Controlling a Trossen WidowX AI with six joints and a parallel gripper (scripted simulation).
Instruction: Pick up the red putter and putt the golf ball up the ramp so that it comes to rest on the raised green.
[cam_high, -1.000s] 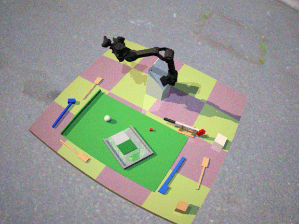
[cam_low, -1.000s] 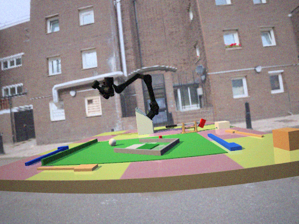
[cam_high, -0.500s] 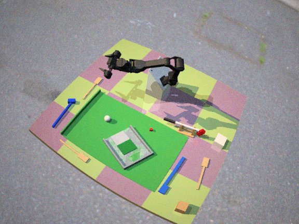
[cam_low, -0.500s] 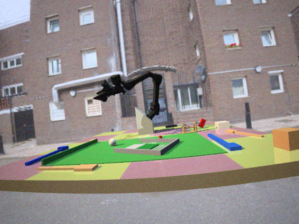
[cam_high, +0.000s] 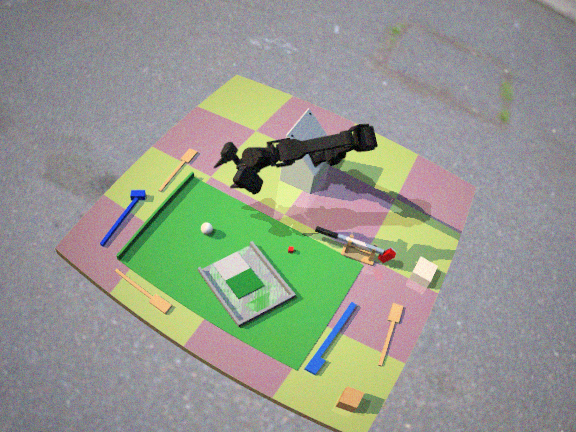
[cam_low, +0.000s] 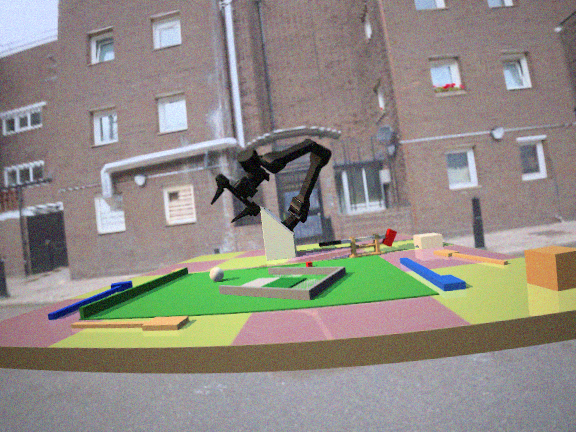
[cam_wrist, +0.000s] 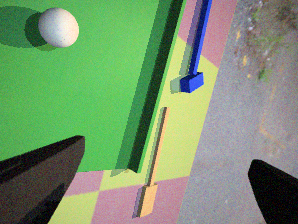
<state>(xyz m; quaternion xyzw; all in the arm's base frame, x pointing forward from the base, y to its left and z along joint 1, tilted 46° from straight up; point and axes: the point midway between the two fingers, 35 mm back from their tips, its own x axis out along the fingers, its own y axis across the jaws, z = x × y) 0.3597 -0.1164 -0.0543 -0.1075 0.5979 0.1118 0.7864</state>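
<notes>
Right now my gripper tip is 27 cm to the right of the red marker, 20 cm above it and 4 cm past it. Round my gripper tip: dark green bar 20 cm below, 19 cm to the right, 15 cm ahead; white golf ball 19 cm below, 8 cm ahead; wooden stand 47 cm to the left, 18 cm below, 18 cm behind.
</notes>
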